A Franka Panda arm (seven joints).
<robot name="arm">
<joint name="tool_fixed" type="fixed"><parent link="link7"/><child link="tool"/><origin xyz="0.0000 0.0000 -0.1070" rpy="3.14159 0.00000 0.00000"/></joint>
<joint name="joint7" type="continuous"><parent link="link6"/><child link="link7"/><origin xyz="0.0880 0.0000 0.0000" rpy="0.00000 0.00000 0.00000"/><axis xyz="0 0 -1"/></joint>
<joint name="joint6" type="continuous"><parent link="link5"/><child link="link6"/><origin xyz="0.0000 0.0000 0.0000" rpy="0.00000 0.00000 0.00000"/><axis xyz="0 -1 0"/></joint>
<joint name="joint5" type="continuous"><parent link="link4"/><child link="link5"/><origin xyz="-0.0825 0.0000 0.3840" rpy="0.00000 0.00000 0.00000"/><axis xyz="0 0 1"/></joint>
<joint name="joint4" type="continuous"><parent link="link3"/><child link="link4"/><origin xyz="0.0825 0.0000 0.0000" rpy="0.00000 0.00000 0.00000"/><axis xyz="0 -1 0"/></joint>
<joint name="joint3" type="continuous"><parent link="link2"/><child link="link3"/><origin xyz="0.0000 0.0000 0.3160" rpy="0.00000 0.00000 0.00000"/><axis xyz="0 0 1"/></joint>
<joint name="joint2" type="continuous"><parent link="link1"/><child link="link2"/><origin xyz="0.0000 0.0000 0.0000" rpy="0.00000 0.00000 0.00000"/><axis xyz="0 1 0"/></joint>
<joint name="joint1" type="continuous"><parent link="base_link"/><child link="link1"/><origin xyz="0.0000 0.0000 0.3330" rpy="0.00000 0.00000 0.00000"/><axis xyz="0 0 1"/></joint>
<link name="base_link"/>
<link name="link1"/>
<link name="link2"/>
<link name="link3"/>
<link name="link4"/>
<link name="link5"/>
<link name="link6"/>
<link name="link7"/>
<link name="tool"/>
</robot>
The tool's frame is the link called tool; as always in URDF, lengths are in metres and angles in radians. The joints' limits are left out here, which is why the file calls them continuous.
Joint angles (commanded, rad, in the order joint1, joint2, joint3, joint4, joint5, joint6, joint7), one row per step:
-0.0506, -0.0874, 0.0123, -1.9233, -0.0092, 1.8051, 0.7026
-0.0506, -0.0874, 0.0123, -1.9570, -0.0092, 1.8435, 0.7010
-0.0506, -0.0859, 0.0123, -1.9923, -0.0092, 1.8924, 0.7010
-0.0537, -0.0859, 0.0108, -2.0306, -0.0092, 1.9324, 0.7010
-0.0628, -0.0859, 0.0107, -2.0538, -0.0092, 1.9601, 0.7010
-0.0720, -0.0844, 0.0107, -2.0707, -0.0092, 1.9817, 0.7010
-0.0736, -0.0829, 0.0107, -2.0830, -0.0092, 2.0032, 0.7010
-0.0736, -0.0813, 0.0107, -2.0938, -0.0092, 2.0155, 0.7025
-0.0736, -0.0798, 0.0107, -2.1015, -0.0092, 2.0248, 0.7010
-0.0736, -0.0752, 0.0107, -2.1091, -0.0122, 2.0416, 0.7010
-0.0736, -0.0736, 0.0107, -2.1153, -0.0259, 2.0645, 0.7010
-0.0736, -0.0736, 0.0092, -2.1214, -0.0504, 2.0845, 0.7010
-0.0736, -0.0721, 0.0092, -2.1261, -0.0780, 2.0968, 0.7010
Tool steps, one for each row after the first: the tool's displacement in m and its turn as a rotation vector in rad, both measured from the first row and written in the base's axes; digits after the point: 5 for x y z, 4 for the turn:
-0.00041, 0.00004, -0.01280, 0.0000, -0.0047, 0.0019
-0.00014, 0.00007, -0.02622, -0.0004, -0.0168, 0.0024
-0.00220, -0.00228, -0.04096, -0.0002, -0.0185, -0.0019
-0.00352, -0.00707, -0.04954, -0.0004, -0.0230, -0.0108
-0.00437, -0.01187, -0.05644, -0.0006, -0.0262, -0.0198
-0.00425, -0.01270, -0.06114, -0.0009, -0.0339, -0.0212
-0.00483, -0.01266, -0.06599, -0.0008, -0.0338, -0.0226
-0.00517, -0.01263, -0.06958, -0.0008, -0.0339, -0.0211
-0.00438, -0.01283, -0.07409, -0.0035, -0.0383, -0.0195
-0.00308, -0.01360, -0.07578, -0.0162, -0.0528, -0.0127
-0.00236, -0.01561, -0.07679, -0.0380, -0.0655, -0.0019
-0.00194, -0.01690, -0.07859, -0.0620, -0.0703, 0.0123

